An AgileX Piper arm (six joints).
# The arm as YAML. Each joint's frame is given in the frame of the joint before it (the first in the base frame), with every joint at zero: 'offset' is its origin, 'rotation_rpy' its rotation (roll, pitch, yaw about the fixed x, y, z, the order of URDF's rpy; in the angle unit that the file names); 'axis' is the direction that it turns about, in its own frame. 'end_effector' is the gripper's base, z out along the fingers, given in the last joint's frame.
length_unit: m
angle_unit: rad
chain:
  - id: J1
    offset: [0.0, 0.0, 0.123]
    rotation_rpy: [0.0, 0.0, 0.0]
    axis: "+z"
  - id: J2
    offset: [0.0, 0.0, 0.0]
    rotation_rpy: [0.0, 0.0, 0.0]
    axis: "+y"
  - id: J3
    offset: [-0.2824, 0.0, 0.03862]
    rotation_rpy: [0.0, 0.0, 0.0]
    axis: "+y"
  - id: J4
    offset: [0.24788, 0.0, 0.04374]
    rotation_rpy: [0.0, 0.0, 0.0]
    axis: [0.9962, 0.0, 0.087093]
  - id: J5
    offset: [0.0, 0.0, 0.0]
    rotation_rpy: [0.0, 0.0, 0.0]
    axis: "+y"
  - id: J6
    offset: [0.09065, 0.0, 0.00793]
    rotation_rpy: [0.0, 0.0, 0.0]
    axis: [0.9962, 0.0, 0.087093]
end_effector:
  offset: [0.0, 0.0, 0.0]
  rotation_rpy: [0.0, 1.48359, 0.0]
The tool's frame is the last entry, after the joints.
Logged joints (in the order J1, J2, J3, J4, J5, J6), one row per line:
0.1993, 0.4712, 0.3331, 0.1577, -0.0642, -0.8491
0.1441, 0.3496, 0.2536, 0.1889, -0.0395, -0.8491
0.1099, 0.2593, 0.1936, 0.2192, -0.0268, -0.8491
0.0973, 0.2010, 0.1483, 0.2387, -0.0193, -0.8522
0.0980, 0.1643, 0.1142, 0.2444, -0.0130, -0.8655
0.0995, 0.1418, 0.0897, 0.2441, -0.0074, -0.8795
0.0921, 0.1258, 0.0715, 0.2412, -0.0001, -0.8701
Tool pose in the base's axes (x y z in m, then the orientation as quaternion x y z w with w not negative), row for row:
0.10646, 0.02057, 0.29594, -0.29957, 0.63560, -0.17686, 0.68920
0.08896, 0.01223, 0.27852, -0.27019, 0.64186, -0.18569, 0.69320
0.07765, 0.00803, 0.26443, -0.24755, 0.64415, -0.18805, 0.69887
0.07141, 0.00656, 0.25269, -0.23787, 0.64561, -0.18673, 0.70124
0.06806, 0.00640, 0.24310, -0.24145, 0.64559, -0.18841, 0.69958
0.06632, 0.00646, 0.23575, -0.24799, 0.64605, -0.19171, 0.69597
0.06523, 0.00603, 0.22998, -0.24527, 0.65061, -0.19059, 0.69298
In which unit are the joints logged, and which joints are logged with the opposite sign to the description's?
The joints are logged in radians. Opposite sign: J3.
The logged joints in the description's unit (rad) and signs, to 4 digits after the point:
0.1993, 0.4712, -0.3331, 0.1577, -0.0642, -0.8491
0.1441, 0.3496, -0.2536, 0.1889, -0.0395, -0.8491
0.1099, 0.2593, -0.1936, 0.2192, -0.0268, -0.8491
0.0973, 0.2010, -0.1483, 0.2387, -0.0193, -0.8522
0.0980, 0.1643, -0.1142, 0.2444, -0.0130, -0.8655
0.0995, 0.1418, -0.0897, 0.2441, -0.0074, -0.8795
0.0921, 0.1258, -0.0715, 0.2412, -0.0001, -0.8701

